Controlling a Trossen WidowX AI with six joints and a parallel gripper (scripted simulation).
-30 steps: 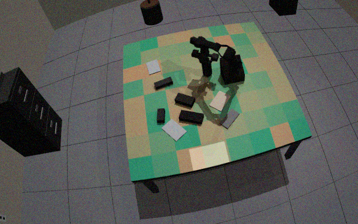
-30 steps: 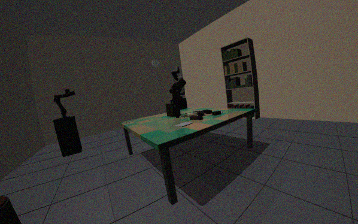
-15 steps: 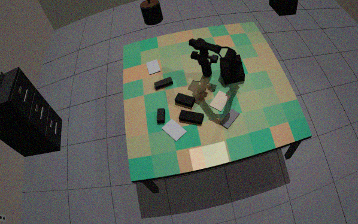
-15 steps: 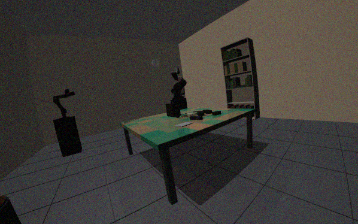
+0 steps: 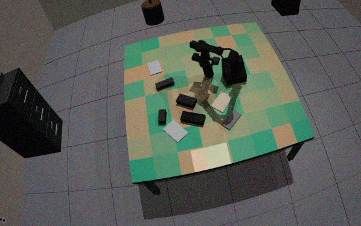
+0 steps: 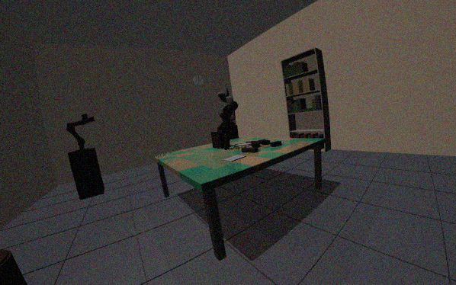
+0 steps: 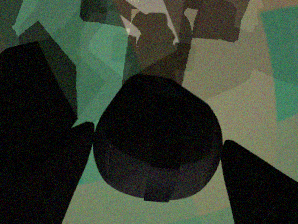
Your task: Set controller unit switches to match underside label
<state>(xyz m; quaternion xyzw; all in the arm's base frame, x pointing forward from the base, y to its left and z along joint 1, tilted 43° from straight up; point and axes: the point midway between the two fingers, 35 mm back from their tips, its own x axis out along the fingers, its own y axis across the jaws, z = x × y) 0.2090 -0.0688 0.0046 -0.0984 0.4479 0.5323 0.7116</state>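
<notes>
Now: the module 200 mm ahead of my gripper tip, 160 mm to the left of it and 120 mm below it.
</notes>
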